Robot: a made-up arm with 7 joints. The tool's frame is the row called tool. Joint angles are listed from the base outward. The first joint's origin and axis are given. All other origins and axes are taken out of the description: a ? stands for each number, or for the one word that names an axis. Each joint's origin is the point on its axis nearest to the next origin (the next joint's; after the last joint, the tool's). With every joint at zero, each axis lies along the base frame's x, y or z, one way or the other. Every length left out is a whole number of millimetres.
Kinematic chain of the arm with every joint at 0, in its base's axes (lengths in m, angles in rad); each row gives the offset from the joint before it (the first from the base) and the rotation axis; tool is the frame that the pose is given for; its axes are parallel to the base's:
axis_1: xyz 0 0 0.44 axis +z
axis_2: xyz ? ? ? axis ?
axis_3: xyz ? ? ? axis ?
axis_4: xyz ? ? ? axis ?
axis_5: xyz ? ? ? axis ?
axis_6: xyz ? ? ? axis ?
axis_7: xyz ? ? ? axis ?
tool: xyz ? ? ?
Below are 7 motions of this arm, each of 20 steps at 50 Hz.
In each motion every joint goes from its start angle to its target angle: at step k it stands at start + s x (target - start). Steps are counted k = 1, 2, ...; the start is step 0. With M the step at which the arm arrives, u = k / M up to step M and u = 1 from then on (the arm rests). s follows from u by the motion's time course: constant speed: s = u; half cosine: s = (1 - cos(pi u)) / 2; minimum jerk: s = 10 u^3 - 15 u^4 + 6 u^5.
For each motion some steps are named. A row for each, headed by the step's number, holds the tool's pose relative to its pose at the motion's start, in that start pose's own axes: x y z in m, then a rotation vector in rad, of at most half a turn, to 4 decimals.
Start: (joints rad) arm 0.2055 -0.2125 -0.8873 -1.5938 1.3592 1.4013 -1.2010
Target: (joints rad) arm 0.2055 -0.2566 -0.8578 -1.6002 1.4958 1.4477 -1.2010
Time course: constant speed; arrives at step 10
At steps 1, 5, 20:
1: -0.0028 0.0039 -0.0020 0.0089 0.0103 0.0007
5: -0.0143 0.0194 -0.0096 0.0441 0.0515 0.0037
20: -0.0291 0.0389 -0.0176 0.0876 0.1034 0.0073

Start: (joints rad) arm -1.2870 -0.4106 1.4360 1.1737 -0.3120 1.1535 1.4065
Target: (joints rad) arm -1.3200 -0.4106 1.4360 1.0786 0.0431 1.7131 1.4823
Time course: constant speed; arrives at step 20
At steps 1, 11, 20:
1: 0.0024 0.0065 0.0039 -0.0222 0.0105 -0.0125
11: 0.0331 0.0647 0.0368 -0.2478 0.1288 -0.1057
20: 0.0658 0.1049 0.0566 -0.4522 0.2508 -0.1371

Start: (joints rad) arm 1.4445 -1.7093 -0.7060 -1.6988 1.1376 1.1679 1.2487
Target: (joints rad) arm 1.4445 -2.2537 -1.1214 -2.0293 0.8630 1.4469 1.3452
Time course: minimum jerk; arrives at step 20
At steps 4, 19, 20:
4: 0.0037 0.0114 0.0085 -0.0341 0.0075 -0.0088
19: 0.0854 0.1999 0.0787 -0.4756 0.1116 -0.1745
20: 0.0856 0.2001 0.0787 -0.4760 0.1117 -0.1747

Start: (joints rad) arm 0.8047 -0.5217 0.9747 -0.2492 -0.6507 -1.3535 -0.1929
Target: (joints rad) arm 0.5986 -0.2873 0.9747 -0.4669 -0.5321 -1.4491 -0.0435
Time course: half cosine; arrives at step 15
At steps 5, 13, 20:
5: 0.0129 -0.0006 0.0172 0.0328 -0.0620 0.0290
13: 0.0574 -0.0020 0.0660 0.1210 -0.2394 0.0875
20: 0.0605 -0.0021 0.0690 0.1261 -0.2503 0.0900

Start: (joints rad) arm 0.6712 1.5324 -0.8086 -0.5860 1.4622 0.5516 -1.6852
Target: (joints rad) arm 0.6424 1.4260 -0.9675 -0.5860 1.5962 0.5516 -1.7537
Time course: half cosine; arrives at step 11
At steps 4, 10, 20:
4: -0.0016 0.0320 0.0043 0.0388 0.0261 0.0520
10: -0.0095 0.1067 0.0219 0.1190 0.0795 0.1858
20: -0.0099 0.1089 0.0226 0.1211 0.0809 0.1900

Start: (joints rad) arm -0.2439 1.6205 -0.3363 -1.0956 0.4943 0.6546 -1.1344
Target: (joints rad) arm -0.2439 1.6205 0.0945 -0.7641 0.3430 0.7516 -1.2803
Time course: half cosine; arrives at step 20
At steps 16, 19, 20:
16: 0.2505 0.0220 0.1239 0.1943 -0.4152 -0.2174
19: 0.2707 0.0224 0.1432 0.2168 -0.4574 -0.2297
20: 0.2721 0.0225 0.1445 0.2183 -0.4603 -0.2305

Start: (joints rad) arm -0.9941 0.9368 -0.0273 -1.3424 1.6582 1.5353 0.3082
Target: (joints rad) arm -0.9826 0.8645 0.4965 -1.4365 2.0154 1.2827 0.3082
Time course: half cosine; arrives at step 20
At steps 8, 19, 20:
8: 0.0258 -0.0411 -0.0265 -0.0114 -0.0525 0.1032
19: 0.0856 -0.1164 -0.0588 -0.0605 -0.1407 0.2751
20: 0.0862 -0.1171 -0.0590 -0.0611 -0.1415 0.2766

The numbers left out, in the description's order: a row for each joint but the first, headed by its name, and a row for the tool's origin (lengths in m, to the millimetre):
axis_2: xyz -0.38 -0.07 0, axis +x
axis_3: xyz 0 -0.07 0.04, axis -y
axis_4: xyz 0 0 0.08, axis -z
axis_5: xyz -0.16 0.1 0, axis +x
axis_6: xyz 0 -0.01 -0.31, axis -z
axis_7: xyz -0.21 0.06 0, axis -y
tool: xyz -0.03 0 -0.03

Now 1 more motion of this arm.
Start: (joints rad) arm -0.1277 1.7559 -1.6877 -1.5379 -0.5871 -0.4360 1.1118
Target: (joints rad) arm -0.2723 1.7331 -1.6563 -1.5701 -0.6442 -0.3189 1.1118
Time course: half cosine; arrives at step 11
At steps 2, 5, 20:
2: -0.0038 -0.0055 0.0023 -0.0144 0.0085 0.0110
5: -0.0195 -0.0300 0.0127 -0.0782 0.0442 0.0606
20: -0.0422 -0.0712 0.0309 -0.1826 0.0965 0.1447

